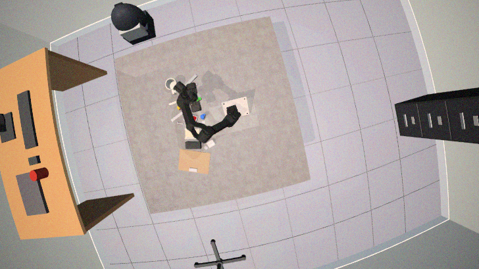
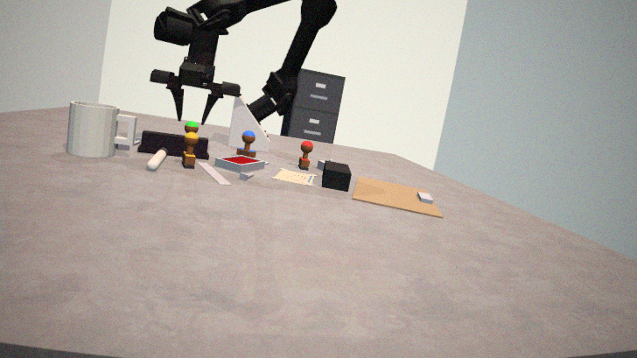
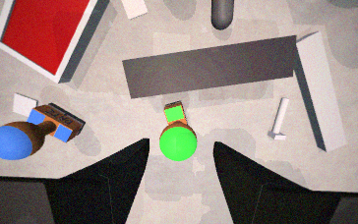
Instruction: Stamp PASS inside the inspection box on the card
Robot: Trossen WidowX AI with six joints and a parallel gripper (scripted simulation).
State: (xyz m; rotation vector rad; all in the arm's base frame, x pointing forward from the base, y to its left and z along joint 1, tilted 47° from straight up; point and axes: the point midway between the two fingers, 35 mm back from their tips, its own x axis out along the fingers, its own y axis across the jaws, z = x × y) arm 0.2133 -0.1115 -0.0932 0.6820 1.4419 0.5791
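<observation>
My gripper tip is 4 cm above the green-knobbed stamp. Also, from my gripper tip: black bar (5 cm ahead, 2 cm to the right, 5 cm below); yellow-knobbed stamp (14 cm ahead, 2 cm to the left, 4 cm below); blue-knobbed stamp (13 cm to the left, 4 cm below).
</observation>
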